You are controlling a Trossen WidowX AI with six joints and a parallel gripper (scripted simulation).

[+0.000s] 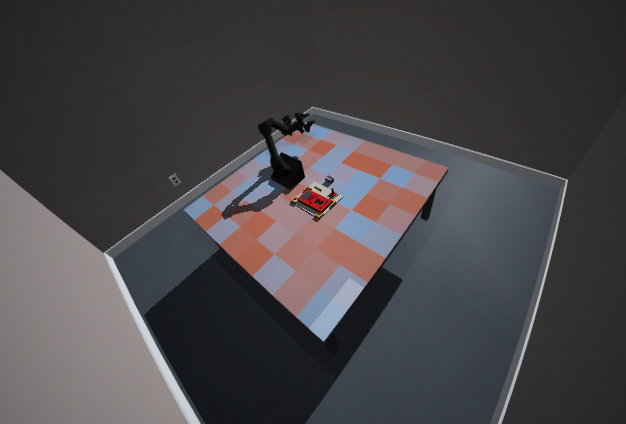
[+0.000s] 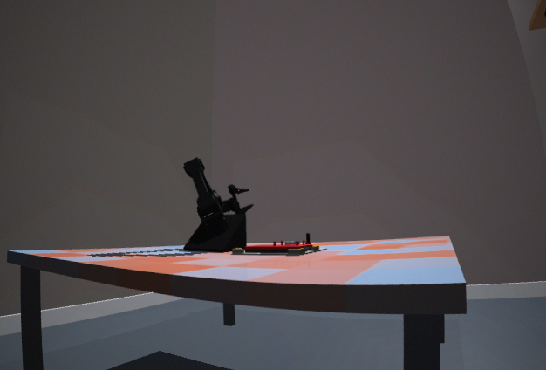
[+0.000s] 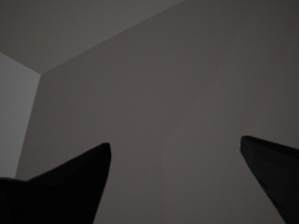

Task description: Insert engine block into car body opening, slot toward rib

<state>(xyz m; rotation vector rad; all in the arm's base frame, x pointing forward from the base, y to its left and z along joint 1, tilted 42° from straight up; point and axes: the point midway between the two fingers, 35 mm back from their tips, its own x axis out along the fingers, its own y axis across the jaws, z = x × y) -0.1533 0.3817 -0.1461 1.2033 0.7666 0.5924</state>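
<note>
The engine block lies 37 cm ahead of my gripper tip, 26 cm to the right of it and 24 cm below it. From my gripper tip the other things lie so: tan board: 43 cm ahead, 45 cm to the right, 24 cm below.
</note>
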